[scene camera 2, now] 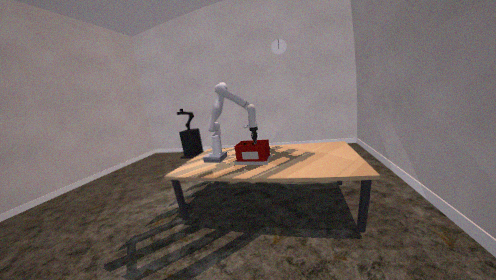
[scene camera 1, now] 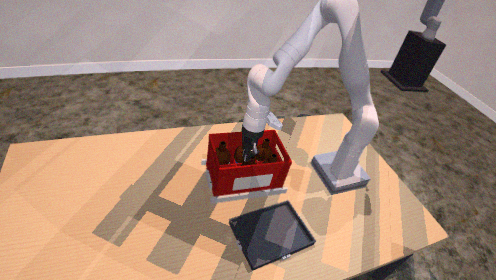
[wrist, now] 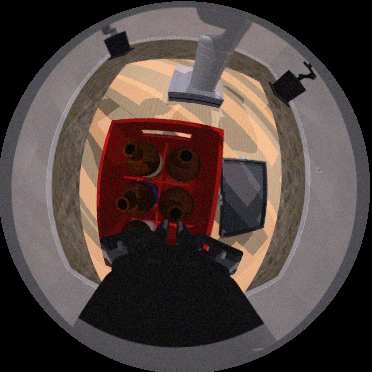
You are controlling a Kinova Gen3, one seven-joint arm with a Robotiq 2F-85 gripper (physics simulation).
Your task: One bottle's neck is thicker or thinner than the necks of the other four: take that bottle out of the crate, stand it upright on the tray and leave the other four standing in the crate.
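Places are measured from the arm's base along level axes (x ahead, y left, z up), in millimetres.
Where they show: gripper, between the fingertips: [scene camera 2: 255, 143] [scene camera 1: 245, 158] [wrist: 172, 225]; arm's base, origin of its link: [scene camera 2: 218, 153] [scene camera 1: 339, 171] [wrist: 202, 83].
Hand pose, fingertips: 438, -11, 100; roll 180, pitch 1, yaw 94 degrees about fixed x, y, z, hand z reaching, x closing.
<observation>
Each offset is from my fingertips to the top centre of the thing, as dx, dy, dz. "spot": to the spot under its first point.
A red crate @(-20, -37, +20) [scene camera 1: 224, 178] [scene camera 2: 264, 152] [wrist: 106, 173] holds several brown bottles. My gripper [scene camera 1: 249, 156] [scene camera 2: 253, 141] [wrist: 172, 225] reaches down into the crate near its front middle. Its fingers stand narrow at the neck of one brown bottle @(-23, +2, +9) [scene camera 1: 252, 160] [wrist: 176, 203] and look shut on it. That bottle stands in its cell. Other bottles stand at the crate's left [scene camera 1: 222, 154] [wrist: 136, 227], back @(spot: -105, -76, -15) [scene camera 1: 266, 146] [wrist: 142, 159] and right [scene camera 1: 273, 158] [wrist: 182, 163], and one more shows in the wrist view [wrist: 136, 198]. The dark tray @(spot: -76, +232, -150) [scene camera 1: 274, 233] [wrist: 243, 197] lies bare in front of the crate.
The arm's base [scene camera 1: 341, 178] [scene camera 2: 214, 158] [wrist: 195, 92] stands on the table to the right of the crate. The crate rests on a pale base plate @(spot: -12, +67, -133) [scene camera 1: 247, 195]. A black pedestal with a small arm [scene camera 2: 190, 141] stands on the floor behind the table.
</observation>
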